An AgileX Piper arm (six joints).
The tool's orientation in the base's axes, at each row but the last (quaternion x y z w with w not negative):
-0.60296 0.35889 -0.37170 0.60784
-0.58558 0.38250 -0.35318 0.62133
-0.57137 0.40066 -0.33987 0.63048
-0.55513 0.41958 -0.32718 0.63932
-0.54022 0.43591 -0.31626 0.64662
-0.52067 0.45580 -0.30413 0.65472
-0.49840 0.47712 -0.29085 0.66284
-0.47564 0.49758 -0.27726 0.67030
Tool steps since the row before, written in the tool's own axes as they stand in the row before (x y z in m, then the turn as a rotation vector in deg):
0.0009 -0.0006 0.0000 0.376 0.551 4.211
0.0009 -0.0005 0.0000 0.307 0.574 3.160
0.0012 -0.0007 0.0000 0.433 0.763 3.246
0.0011 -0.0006 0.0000 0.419 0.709 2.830
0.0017 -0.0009 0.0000 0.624 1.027 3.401
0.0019 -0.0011 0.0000 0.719 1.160 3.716
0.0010 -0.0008 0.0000 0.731 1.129 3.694
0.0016 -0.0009 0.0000 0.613 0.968 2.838
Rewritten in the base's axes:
0.0004 -0.0008 0.0006 3.911 1.629 -0.482
0.0004 -0.0008 0.0004 2.944 1.211 -0.524
0.0006 -0.0011 0.0006 3.072 1.159 -0.724
0.0005 -0.0011 0.0004 2.694 0.982 -0.681
0.0008 -0.0017 0.0005 3.278 1.111 -1.016
0.0008 -0.0020 0.0005 3.593 1.192 -1.157
0.0004 -0.0011 0.0004 3.580 1.163 -1.133
0.0007 -0.0017 0.0002 2.758 0.890 -0.983

